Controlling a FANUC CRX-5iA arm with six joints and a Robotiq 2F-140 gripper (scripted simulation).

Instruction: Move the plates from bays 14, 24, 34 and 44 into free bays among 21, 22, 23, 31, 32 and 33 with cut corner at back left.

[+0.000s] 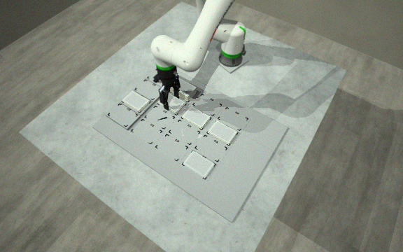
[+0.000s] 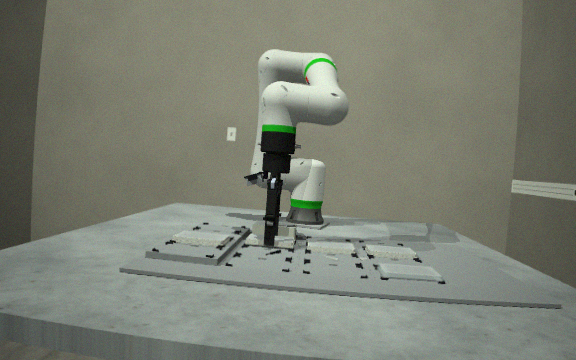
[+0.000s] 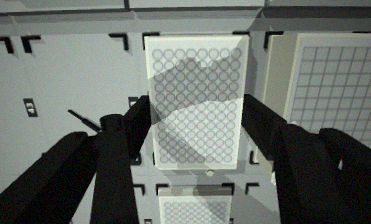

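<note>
My hand is 11 cm past the sealed deep-well block and 1 cm above it. Round my hand: plate (21 cm ahead, 33 cm to the left, 3 cm below); then white tip (11 cm ahead, 16 cm to the left, 3 cm below); then thin black stick (11 cm ahead, 2 cm to the left, 3 cm below).
</note>
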